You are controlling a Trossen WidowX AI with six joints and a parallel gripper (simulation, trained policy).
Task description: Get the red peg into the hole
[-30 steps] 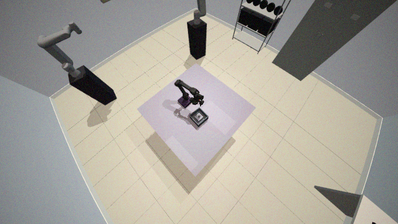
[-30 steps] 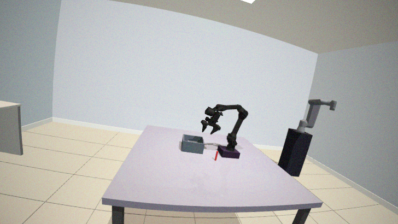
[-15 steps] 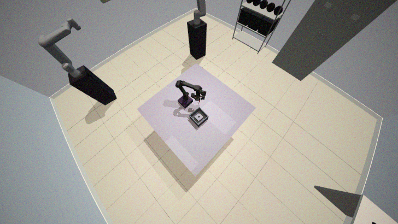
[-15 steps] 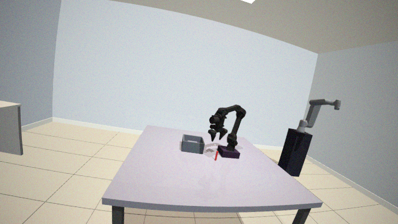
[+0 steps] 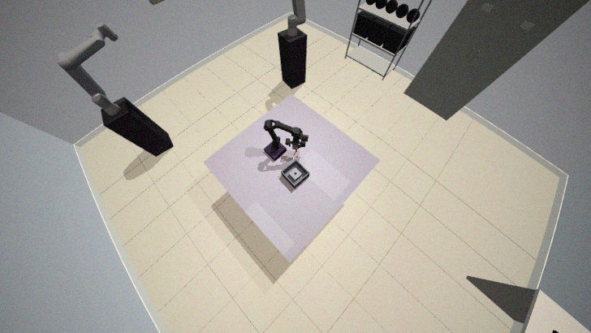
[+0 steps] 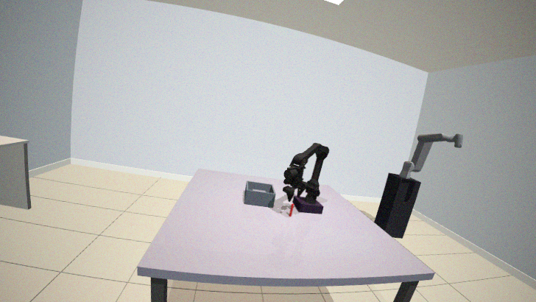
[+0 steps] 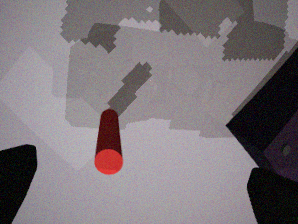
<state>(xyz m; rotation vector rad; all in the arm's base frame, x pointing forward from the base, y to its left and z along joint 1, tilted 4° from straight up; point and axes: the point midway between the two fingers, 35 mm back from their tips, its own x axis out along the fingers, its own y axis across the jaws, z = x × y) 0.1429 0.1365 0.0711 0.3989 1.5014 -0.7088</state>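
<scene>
The red peg lies 20 mm to the left of my gripper tip and 60 mm below it. Round my gripper tip: grey box 210 mm ahead, 140 mm to the right, 80 mm below.
</scene>
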